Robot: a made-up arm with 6 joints.
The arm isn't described. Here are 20 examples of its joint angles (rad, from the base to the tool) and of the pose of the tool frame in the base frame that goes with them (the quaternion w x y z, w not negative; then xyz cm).
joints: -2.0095 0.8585 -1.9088 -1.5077 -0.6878 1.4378
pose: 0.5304 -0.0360 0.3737 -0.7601 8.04 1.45 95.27
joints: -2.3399 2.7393 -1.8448 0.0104 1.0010 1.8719
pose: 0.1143 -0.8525 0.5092 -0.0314 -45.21 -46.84 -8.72
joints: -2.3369 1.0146 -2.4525 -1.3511 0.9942 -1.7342
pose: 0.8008 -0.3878 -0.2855 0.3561 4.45 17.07 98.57
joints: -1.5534 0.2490 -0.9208 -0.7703 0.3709 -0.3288
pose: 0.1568 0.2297 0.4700 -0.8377 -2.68 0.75 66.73
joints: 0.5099 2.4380 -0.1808 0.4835 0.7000 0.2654
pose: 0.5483 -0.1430 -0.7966 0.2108 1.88 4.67 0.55
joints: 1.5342 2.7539 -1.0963 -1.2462 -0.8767 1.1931
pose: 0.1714 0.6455 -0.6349 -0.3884 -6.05 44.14 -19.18
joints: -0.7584 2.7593 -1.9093 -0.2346 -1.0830 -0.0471
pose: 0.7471 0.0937 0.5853 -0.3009 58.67 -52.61 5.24
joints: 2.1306 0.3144 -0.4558 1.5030 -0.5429 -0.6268
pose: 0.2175 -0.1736 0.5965 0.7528 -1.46 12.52 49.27
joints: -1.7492 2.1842 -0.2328 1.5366 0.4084 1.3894
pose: 0.2360 -0.6763 0.6928 -0.0835 1.38 -16.02 -2.07
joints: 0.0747 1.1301 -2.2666 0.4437 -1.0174 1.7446
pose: 0.4309 -0.1447 -0.3182 0.8320 -6.89 -4.37 101.20
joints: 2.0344 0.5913 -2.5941 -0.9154 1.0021 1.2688
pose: 0.2487 0.2025 0.3128 0.8940 28.64 -41.53 83.79
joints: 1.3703 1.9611 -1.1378 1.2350 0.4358 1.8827
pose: 0.3520 -0.6534 -0.6550 -0.1422 7.31 57.11 19.72
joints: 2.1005 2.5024 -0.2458 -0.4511 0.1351 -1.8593
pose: 0.3532 0.7482 0.5616 -0.0089 -3.39 7.03 -6.27
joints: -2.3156 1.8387 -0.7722 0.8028 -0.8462 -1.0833
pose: 0.1270 -0.7166 -0.3414 0.5948 -37.23 -32.02 19.67
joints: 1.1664 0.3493 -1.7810 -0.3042 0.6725 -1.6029
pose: 0.8712 -0.3356 0.1103 -0.3410 -9.70 -27.67 83.40
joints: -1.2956 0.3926 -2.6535 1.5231 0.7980 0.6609
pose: 0.8395 -0.2669 0.4098 0.2367 -11.46 68.36 68.53
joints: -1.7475 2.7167 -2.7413 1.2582 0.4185 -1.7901
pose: 0.4066 0.2785 0.6584 -0.5688 -11.12 -85.55 36.25
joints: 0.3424 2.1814 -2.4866 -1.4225 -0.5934 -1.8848
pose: 0.2323 -0.4192 -0.3572 -0.8017 63.60 28.84 68.68
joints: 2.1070 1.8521 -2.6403 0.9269 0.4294 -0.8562
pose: 0.3541 -0.4698 0.1015 0.8022 -26.91 38.39 91.53
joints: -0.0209 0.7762 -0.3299 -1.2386 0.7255 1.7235
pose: 0.4890 0.3937 0.7601 -0.1678 20.86 -7.06 32.79
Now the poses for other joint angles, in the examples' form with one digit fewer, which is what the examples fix.
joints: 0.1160 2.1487 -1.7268 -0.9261 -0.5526 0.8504
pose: 0.687 -0.192 0.674 0.192 72.7 12.9 37.4
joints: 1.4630 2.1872 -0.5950 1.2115 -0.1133 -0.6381
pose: 0.073 -0.427 0.901 0.017 4.7 33.5 -3.7
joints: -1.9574 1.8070 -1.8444 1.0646 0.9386 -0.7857
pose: 0.545 0.549 0.597 -0.215 -15.7 -58.2 58.9
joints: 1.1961 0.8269 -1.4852 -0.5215 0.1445 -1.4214
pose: 0.822 -0.457 0.034 -0.338 5.5 11.9 85.1
